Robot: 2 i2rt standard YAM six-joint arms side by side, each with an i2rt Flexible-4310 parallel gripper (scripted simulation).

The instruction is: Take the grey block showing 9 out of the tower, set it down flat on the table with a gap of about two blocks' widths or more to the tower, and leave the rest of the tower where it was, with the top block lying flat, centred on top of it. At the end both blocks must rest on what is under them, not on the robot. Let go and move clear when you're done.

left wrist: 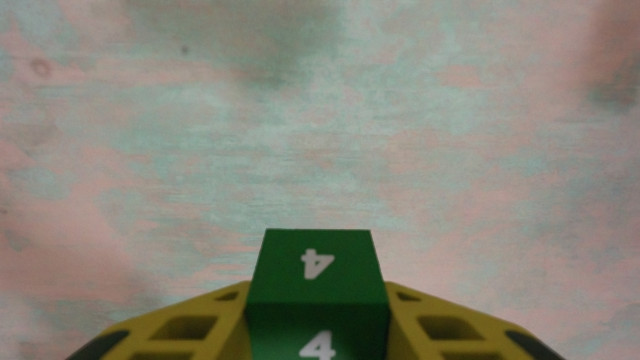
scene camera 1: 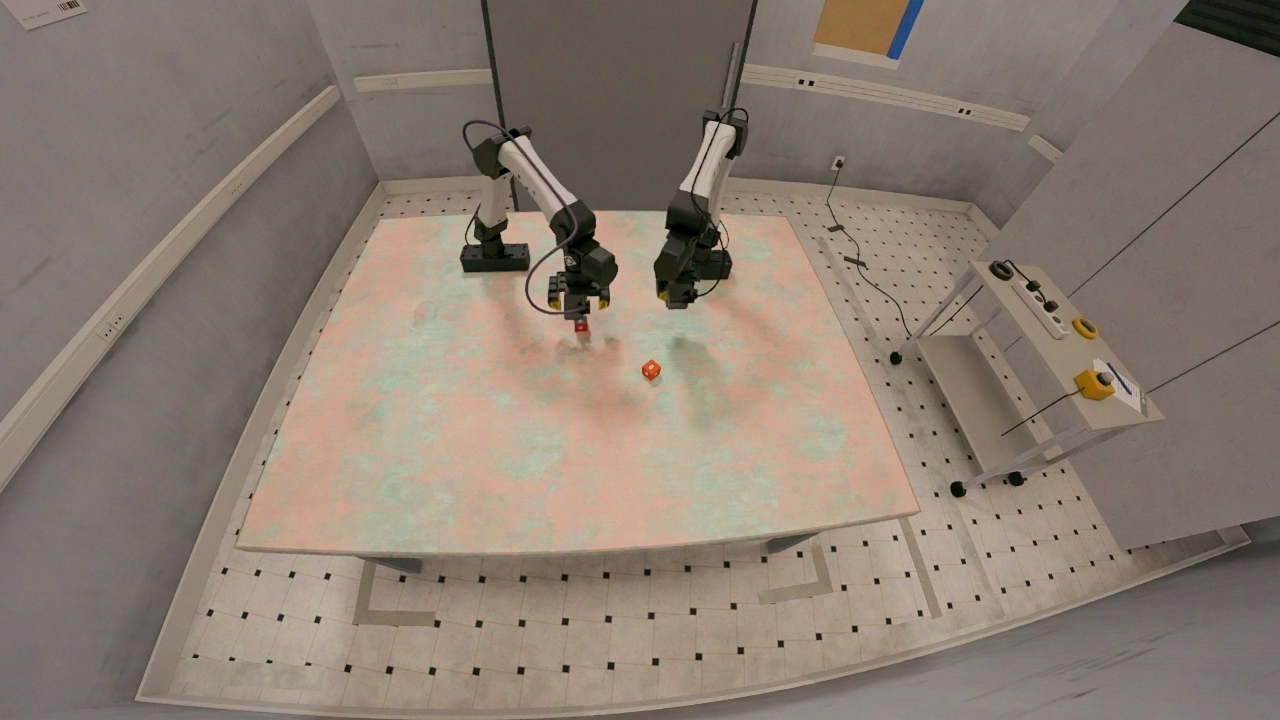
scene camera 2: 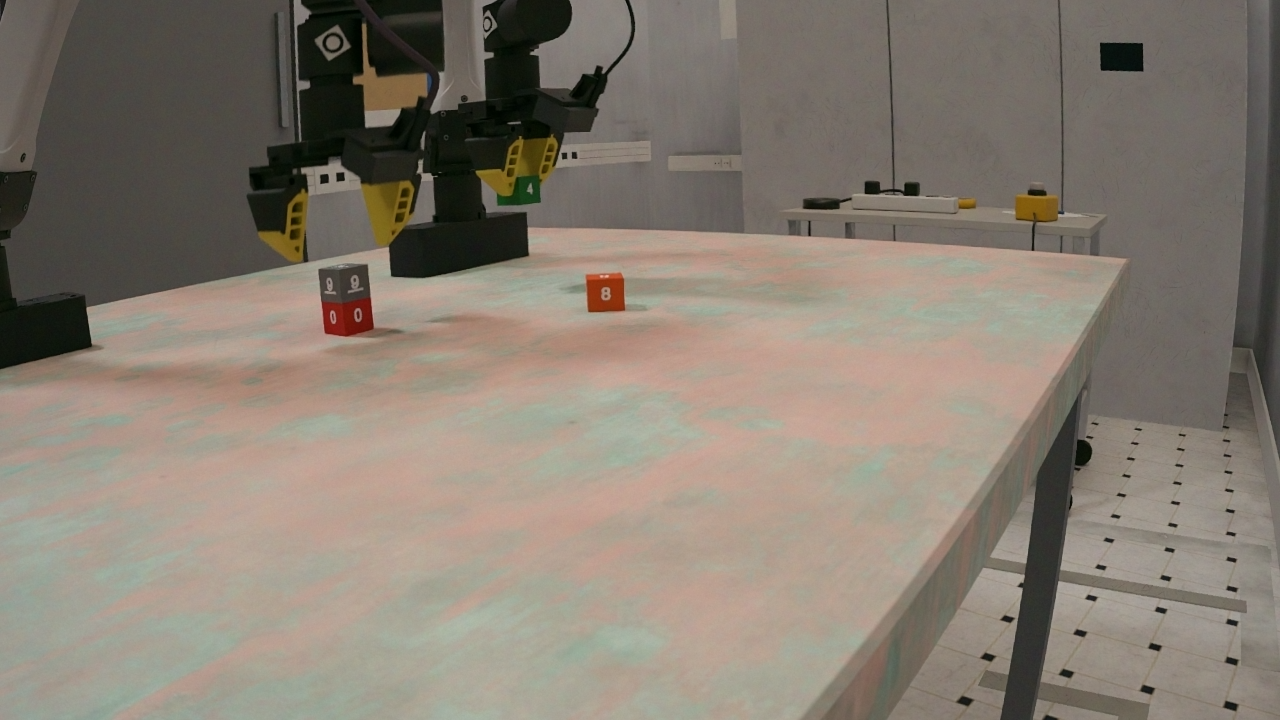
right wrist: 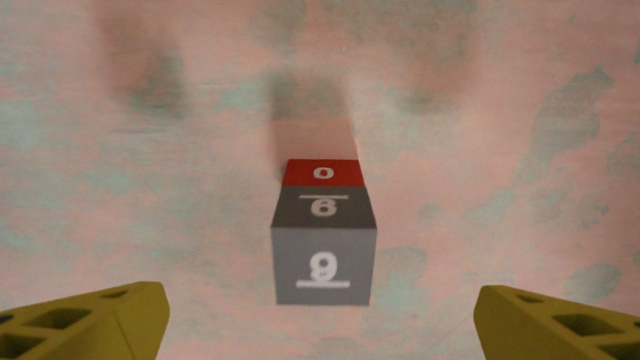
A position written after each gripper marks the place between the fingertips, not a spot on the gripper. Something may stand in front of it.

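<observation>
The left gripper [scene camera 2: 517,194] and the right gripper [scene camera 2: 340,254] share the scene with an arm base [scene camera 2: 413,257], a red block showing 0 [scene camera 2: 346,319], a green block showing 4 [scene camera 2: 526,190] and an orange block showing 8 [scene camera 2: 605,292]. The left gripper [left wrist: 317,295] can also be seen in the left wrist view, as can the green block showing 4 [left wrist: 310,286], while the red block showing 0 is out of frame in the left wrist view. The right wrist view has the red block showing 0 [right wrist: 298,173], but the green block showing 4 is out of frame in the right wrist view.
</observation>
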